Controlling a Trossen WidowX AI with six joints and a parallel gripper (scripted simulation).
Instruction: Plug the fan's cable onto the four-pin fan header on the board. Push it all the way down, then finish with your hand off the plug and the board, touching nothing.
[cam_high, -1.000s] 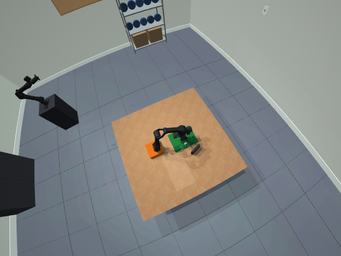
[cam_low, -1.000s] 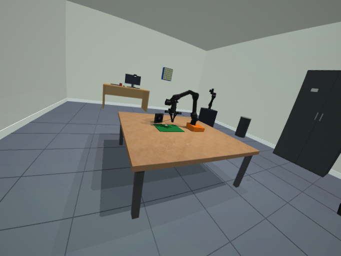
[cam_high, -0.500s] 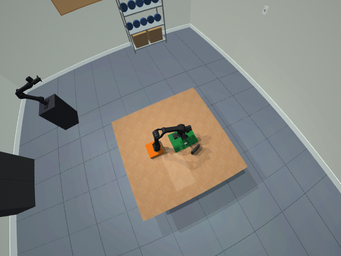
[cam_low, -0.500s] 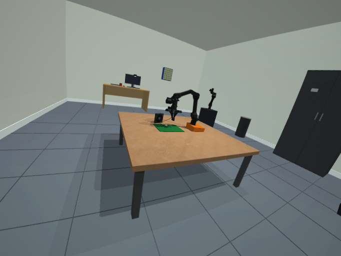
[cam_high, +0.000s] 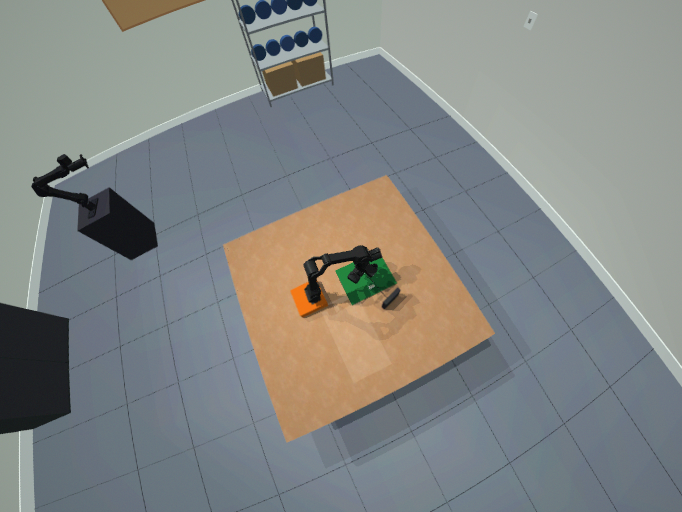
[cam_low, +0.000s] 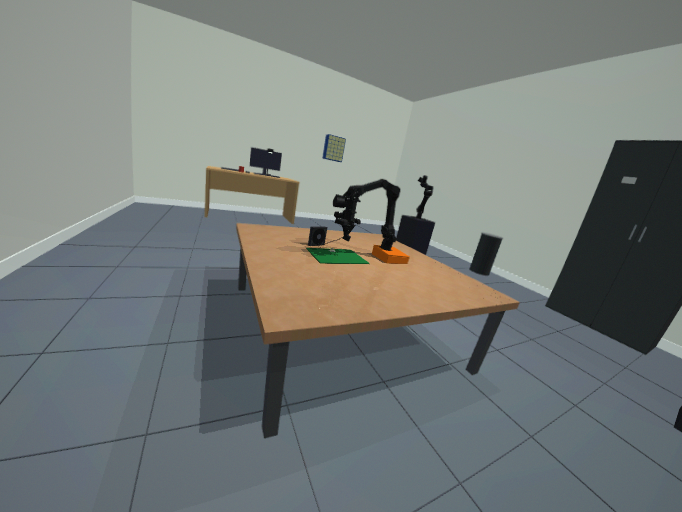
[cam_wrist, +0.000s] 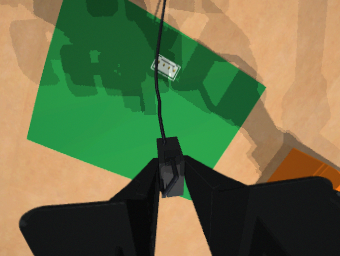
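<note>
The green board lies 30 mm ahead of my gripper tip and 140 mm below it. The rest, counted from my gripper tip: black fan (80 mm ahead, 190 mm to the right, 60 mm below); then black plug (10 mm to the left, 10 mm below); then white four-pin header (30 mm ahead, 70 mm to the right, 120 mm below).
</note>
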